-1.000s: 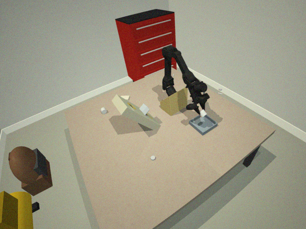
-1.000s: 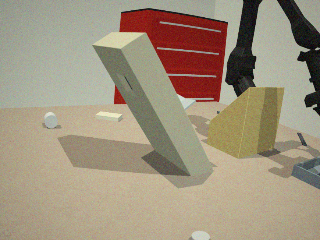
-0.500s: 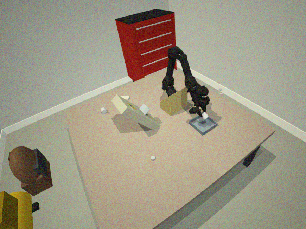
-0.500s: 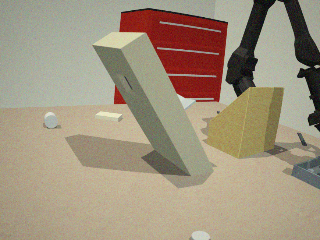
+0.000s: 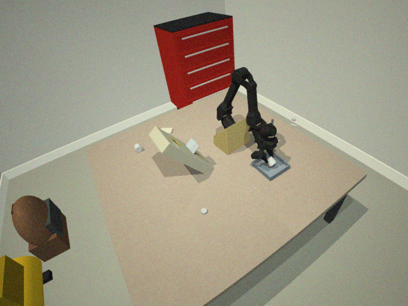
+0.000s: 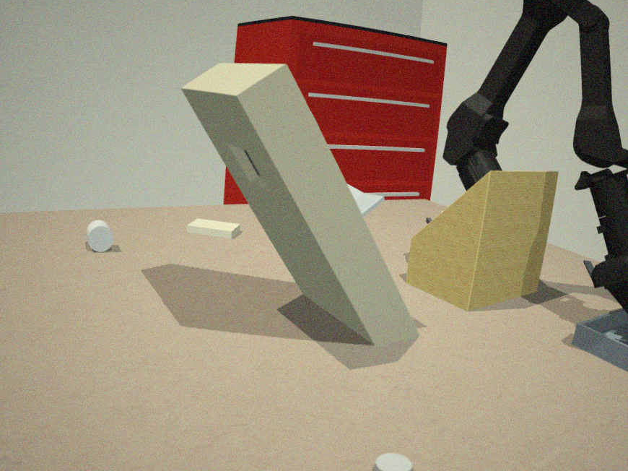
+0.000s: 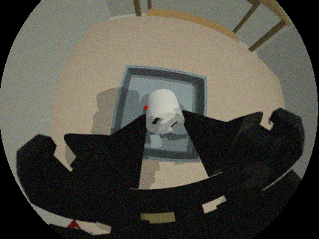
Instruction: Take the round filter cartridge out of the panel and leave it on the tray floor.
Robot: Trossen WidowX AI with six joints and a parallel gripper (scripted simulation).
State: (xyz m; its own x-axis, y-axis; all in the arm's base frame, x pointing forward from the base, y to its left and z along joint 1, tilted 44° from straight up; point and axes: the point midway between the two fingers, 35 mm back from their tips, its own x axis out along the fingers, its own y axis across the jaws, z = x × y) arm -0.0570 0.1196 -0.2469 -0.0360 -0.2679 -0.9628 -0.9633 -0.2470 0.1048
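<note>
My gripper tip is now right at the round white filter cartridge. Round my gripper tip: service panel: 39 cm ahead, 27 cm to the right, 10 cm above; then pale bracket: 34 cm ahead, 27 cm to the right, 9 cm above; then grey tray: 4 cm below, 1 cm to the left.
</note>
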